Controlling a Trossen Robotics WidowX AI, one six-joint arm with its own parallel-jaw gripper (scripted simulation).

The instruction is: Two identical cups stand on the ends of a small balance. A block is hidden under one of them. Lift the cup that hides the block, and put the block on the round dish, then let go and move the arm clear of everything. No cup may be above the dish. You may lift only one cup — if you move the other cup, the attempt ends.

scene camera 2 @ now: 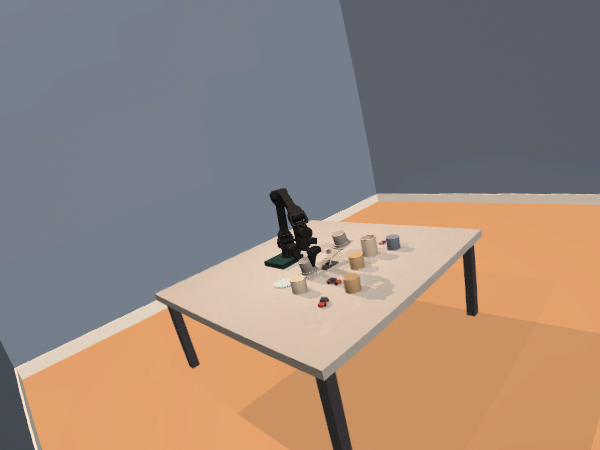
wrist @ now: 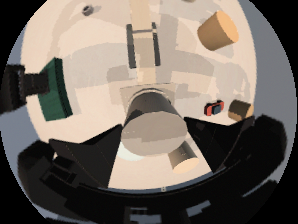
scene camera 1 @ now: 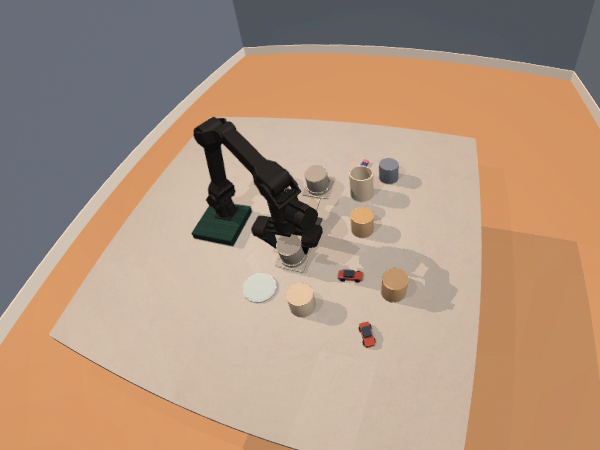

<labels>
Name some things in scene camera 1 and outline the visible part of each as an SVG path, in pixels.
My gripper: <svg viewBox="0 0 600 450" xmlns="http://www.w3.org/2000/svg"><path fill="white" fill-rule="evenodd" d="M251 227L253 236L265 241L275 249L277 243L275 235L290 237L293 234L302 236L301 247L305 255L307 255L309 248L317 247L323 233L321 225L314 225L309 231L303 231L285 219L275 219L272 216L261 215L256 218Z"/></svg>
A beige cylinder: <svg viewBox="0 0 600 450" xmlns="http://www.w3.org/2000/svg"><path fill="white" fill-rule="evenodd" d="M293 284L286 292L290 311L297 317L310 316L316 310L316 301L312 288L305 283Z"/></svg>
</labels>
